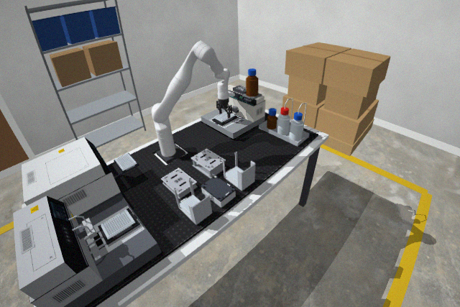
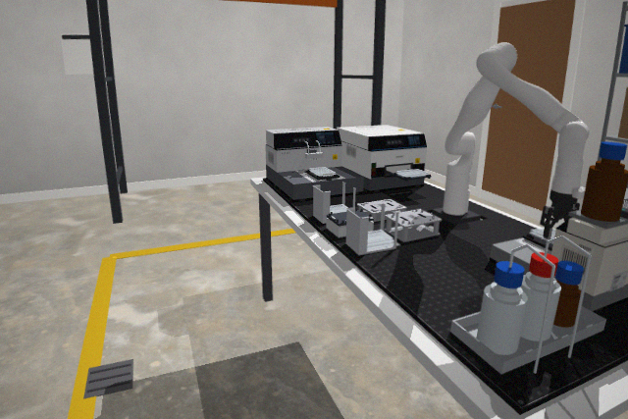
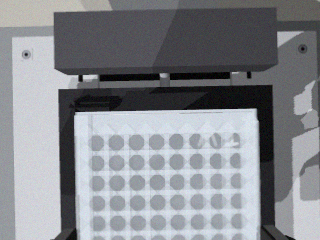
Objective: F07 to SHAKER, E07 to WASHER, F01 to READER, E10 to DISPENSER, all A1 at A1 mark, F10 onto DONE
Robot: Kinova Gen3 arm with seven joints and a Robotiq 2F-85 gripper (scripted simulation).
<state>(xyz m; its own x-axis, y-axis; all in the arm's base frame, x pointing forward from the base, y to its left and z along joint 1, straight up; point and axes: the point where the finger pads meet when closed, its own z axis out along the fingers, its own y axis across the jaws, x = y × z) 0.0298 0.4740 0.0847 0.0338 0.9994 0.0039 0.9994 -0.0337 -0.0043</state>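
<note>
Right now the dispenser stage is 3 cm below my hand. From my hand the other things lie so: dispenser deck: 1 cm to the left, 7 cm below; then brown bottle: 11 cm ahead, 17 cm to the left, 20 cm above; then dispenser: 1 cm ahead, 18 cm to the left.
</note>
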